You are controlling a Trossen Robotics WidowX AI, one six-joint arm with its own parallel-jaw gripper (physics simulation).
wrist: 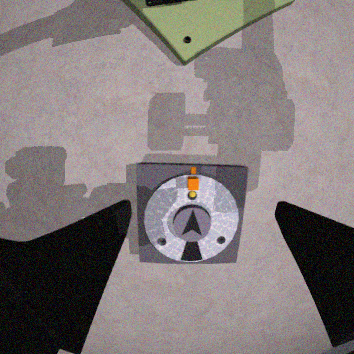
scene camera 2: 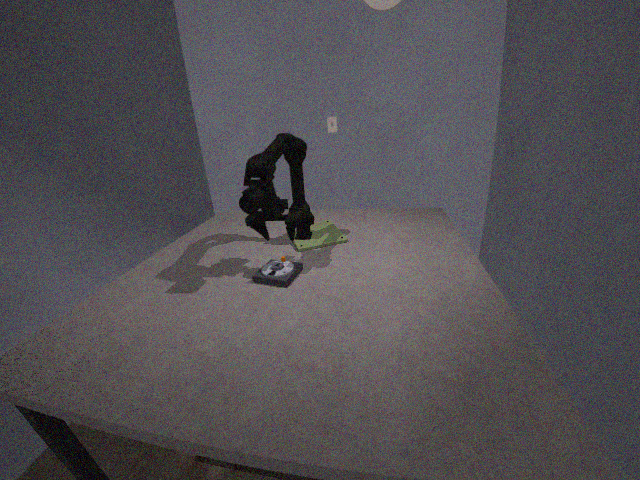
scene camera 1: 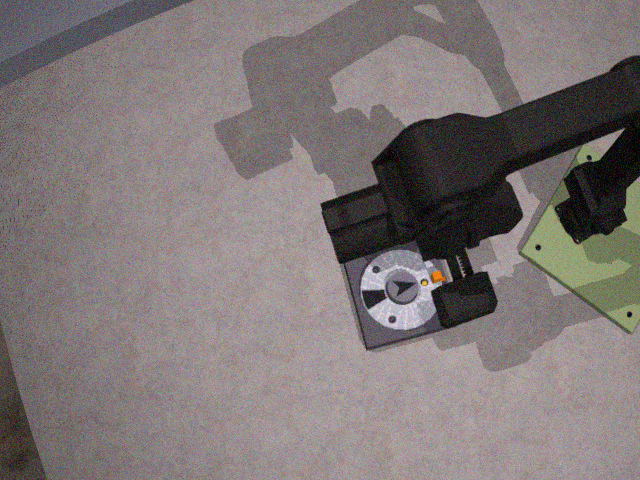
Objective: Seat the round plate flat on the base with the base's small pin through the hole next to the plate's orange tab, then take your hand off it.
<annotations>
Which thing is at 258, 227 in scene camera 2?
My gripper.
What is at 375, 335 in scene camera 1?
A dark square base.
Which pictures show my gripper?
The wrist view, scene camera 2 and scene camera 1: all of them.
</annotations>
